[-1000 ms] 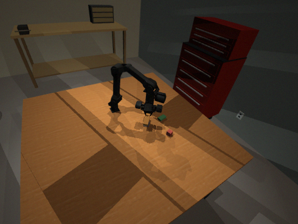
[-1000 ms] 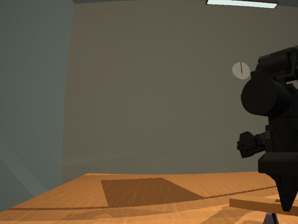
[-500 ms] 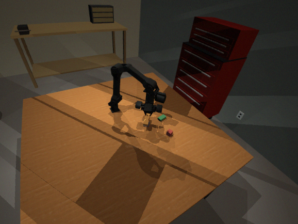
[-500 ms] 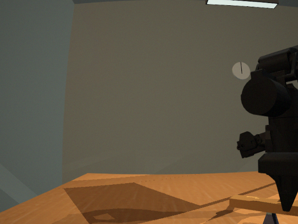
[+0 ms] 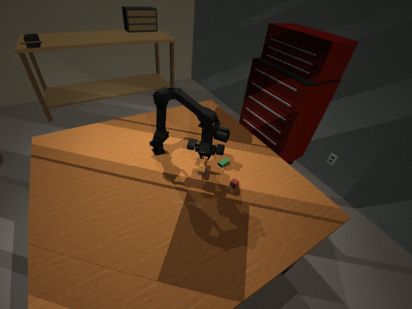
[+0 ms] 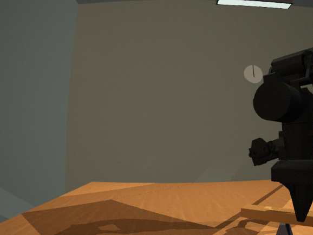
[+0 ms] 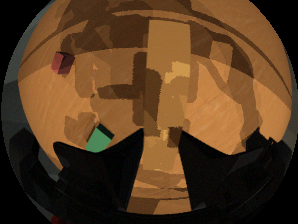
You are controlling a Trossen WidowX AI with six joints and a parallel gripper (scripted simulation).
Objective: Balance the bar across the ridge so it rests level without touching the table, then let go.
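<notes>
My gripper tip is now 2 cm to the left of the bar and 2 cm short of it. The rest, counted from my gripper tip: red block (18 cm ahead, 8 cm to the left, 5 cm below); green block (12 cm to the left, 6 cm below, 2 cm ahead).
</notes>
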